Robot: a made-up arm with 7 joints.
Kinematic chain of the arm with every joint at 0, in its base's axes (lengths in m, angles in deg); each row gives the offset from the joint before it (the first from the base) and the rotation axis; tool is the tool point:
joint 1: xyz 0 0 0.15 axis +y
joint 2: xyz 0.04 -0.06 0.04 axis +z
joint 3: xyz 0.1 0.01 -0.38 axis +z
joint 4: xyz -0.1 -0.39 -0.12 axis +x
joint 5: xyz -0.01 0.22 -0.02 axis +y
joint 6: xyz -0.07 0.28 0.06 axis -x
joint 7: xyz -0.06 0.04 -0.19 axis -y
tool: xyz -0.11 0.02 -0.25
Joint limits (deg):
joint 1: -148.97..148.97
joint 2: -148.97..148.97
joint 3: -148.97..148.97
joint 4: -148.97..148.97
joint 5: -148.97..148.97
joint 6: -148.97..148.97
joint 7: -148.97..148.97
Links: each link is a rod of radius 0.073 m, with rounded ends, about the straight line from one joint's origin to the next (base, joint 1, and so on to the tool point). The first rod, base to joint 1, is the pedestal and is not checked.
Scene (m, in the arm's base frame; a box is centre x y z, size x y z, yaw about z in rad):
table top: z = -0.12
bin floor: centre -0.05 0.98 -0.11 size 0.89 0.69 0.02 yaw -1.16
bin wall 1: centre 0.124 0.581 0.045 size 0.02 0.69 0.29 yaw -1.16
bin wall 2: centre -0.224 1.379 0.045 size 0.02 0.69 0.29 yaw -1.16
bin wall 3: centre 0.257 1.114 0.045 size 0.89 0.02 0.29 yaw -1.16
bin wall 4: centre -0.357 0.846 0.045 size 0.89 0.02 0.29 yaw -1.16
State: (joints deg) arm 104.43 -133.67 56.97 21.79 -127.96 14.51 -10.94
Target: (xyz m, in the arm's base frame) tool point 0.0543 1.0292 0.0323
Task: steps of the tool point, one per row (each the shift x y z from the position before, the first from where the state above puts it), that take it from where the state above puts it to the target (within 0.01 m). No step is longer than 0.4 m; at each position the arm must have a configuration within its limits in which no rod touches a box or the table.
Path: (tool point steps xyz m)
1: 0.0575 0.0103 -0.0606
2: 0.1095 0.0375 -0.0567
3: 0.1627 0.0733 -0.0303
4: 0.1935 0.1238 0.0186
5: 0.1796 0.1881 0.0764
6: 0.1099 0.2537 0.1204
7: -0.0078 0.2962 0.1313
8: -0.1478 0.2905 0.1036
9: -0.2729 0.2228 0.0489
10: 0.0426 0.0228 -0.2390
11: -0.0426 -0.0228 -0.2138

